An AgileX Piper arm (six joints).
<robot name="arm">
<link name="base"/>
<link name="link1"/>
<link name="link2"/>
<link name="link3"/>
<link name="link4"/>
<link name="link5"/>
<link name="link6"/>
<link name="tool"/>
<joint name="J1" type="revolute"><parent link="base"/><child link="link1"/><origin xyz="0 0 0.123"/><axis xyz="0 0 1"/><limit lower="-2.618" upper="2.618"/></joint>
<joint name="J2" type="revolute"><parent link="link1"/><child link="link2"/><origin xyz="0 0 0"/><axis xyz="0 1 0"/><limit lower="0" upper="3.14"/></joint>
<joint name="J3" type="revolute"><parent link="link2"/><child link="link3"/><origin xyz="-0.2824 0 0.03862"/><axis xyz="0 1 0"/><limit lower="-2.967" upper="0"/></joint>
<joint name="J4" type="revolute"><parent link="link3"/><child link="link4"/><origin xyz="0.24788 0 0.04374"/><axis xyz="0.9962 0 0.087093"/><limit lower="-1.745" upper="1.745"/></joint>
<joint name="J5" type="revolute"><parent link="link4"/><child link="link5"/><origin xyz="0 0 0"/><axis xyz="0 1 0"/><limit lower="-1.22" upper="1.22"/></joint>
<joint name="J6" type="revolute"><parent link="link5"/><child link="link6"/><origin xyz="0.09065 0 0.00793"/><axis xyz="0.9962 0 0.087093"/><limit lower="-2.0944" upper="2.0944"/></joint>
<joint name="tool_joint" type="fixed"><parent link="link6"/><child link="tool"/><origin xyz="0 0 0" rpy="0 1.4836 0"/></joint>
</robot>
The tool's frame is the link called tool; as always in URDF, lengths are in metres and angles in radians.
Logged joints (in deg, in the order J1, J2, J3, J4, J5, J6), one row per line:
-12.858 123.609 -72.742 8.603 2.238 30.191
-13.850 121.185 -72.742 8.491 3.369 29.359
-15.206 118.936 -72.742 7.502 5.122 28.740
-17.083 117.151 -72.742 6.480 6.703 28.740
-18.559 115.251 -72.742 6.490 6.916 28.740
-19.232 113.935 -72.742 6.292 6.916 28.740
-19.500 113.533 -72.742 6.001 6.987 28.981
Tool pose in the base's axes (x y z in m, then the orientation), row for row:
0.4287 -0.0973 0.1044 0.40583 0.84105 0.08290 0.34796
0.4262 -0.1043 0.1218 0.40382 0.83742 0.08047 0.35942
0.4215 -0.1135 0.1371 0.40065 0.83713 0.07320 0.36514
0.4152 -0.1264 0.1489 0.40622 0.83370 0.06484 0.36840
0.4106 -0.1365 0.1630 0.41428 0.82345 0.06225 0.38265
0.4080 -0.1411 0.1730 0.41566 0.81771 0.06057 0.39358
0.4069 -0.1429 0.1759 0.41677 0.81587 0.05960 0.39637
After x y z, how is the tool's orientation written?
As a quaternion, x y z w.
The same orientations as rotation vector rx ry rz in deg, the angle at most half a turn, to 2 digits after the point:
60.29 124.94 12.32
59.66 123.72 11.89
59.03 123.34 10.79
59.76 122.65 9.54
60.54 120.33 9.10
60.43 118.88 8.81
60.51 118.46 8.65

